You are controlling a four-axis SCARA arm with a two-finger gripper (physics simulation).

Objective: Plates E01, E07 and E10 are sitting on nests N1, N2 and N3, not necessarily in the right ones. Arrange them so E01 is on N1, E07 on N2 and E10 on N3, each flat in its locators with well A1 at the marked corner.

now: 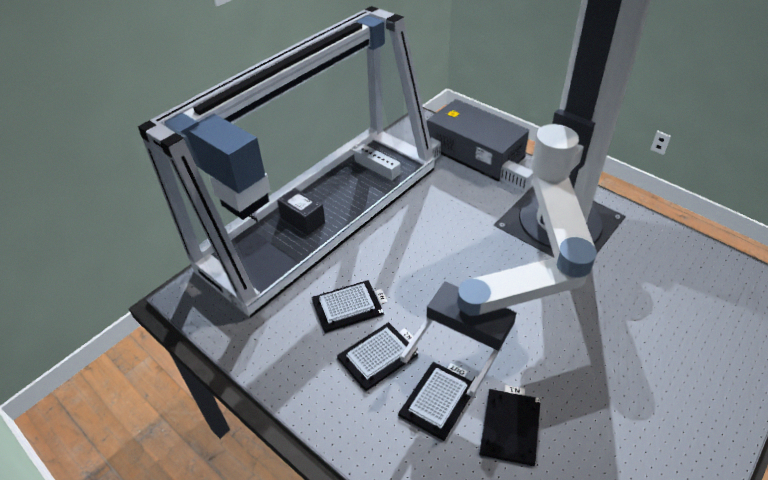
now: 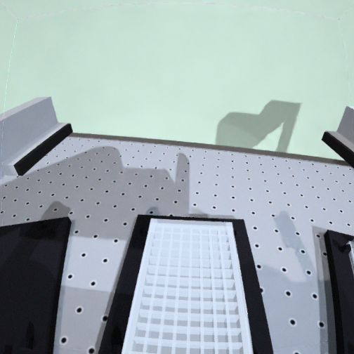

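My gripper is open and empty, its fingers wide apart above the arm-side end of the OUT nest. A white plate, E07, sits in the black OUT nest and looks flat; its label is out of sight. Nest N1 is bare. A white plate sits on nest N2, and another plate sits on nest N3. Their labels and A1 corners are too small to read.
A gantry frame with a blue head and a small black block stands at the back left. A dark grey box stands at the back near the arm column. The nests stand close together along the front of the perforated table.
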